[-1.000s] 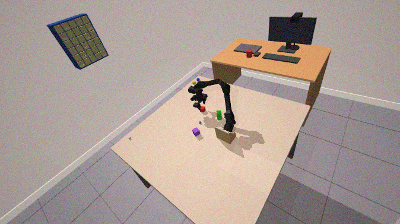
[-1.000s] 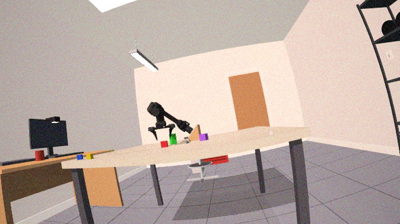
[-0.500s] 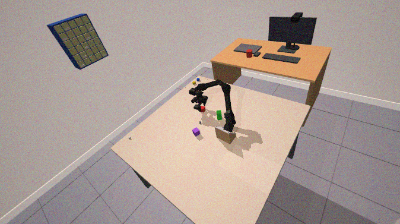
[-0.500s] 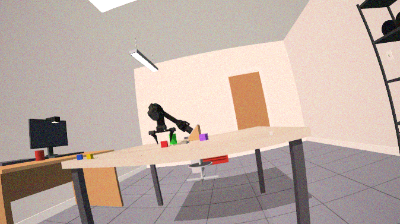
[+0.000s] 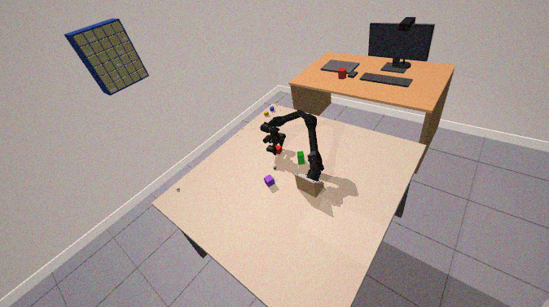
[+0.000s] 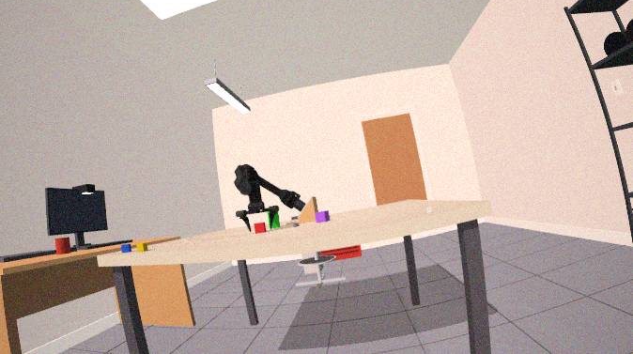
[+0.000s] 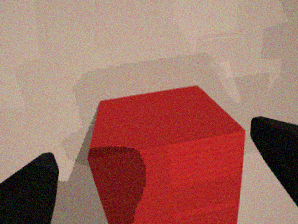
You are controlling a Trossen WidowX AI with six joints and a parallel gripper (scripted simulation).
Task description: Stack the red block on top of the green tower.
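Right now my gripper tip is 10 mm below the red block. From my gripper tip the other things lie so: blue block 340 mm ahead, 460 mm to the right, 10 mm above; then yellow block 350 mm ahead, 380 mm to the right, 10 mm above; then purple block 100 mm behind, 270 mm to the left, 20 mm above.
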